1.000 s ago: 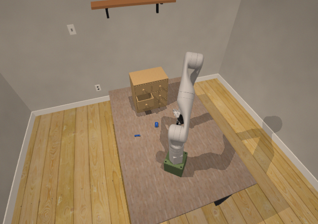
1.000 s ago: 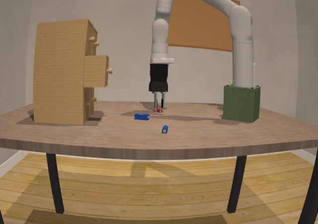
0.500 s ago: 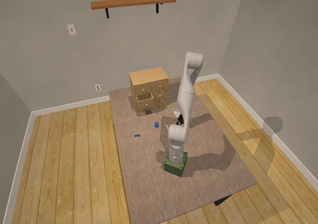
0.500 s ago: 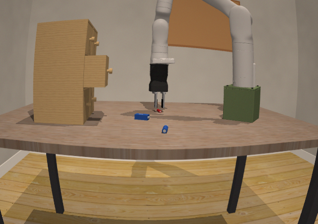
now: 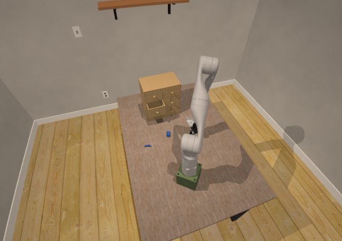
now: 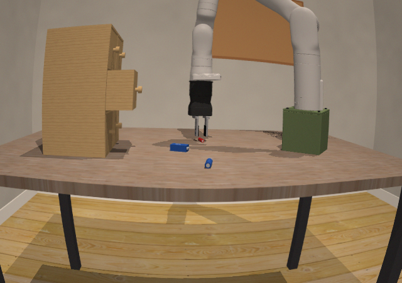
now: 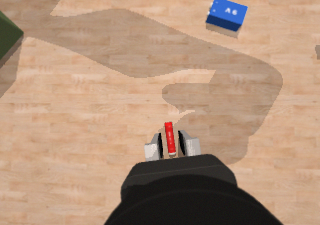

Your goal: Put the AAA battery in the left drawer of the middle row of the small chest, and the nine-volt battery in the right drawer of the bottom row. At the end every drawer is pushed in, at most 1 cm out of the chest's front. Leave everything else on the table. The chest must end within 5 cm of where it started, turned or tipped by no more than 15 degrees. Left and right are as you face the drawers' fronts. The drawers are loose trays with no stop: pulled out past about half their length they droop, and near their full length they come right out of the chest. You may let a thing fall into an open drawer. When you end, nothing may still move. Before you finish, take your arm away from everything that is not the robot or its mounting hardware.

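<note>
Right now the red cylinder battery is 3 cm below my hand. From my hand the other things lie so: blue AAA battery (36 cm to the left, 3 cm below, 2 cm behind); blue nine-volt battery (18 cm to the left, 5 cm ahead, 3 cm below).
</note>
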